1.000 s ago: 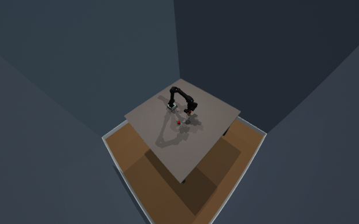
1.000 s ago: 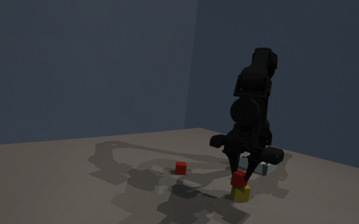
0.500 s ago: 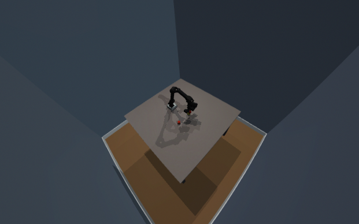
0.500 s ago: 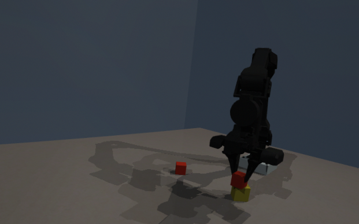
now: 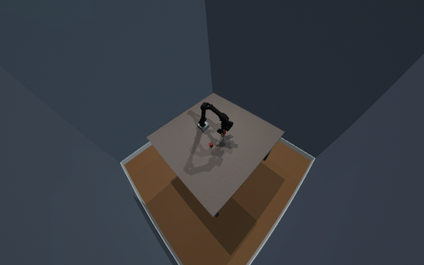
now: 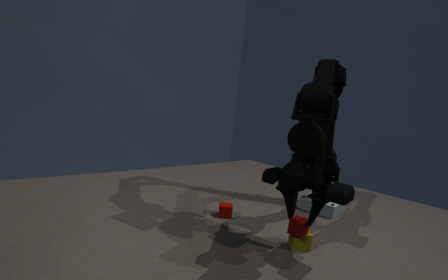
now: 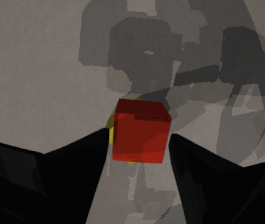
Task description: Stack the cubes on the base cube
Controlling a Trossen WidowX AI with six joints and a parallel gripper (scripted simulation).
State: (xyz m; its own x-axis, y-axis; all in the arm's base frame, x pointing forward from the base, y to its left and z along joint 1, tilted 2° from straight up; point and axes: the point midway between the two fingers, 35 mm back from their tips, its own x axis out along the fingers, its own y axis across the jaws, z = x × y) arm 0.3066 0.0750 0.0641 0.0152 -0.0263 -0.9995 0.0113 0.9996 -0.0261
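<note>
Now: gripper tip 10 mm above the red cube. From my gripper tip the other things lie so: yellow base cube: 10 mm behind, 40 mm below.
</note>
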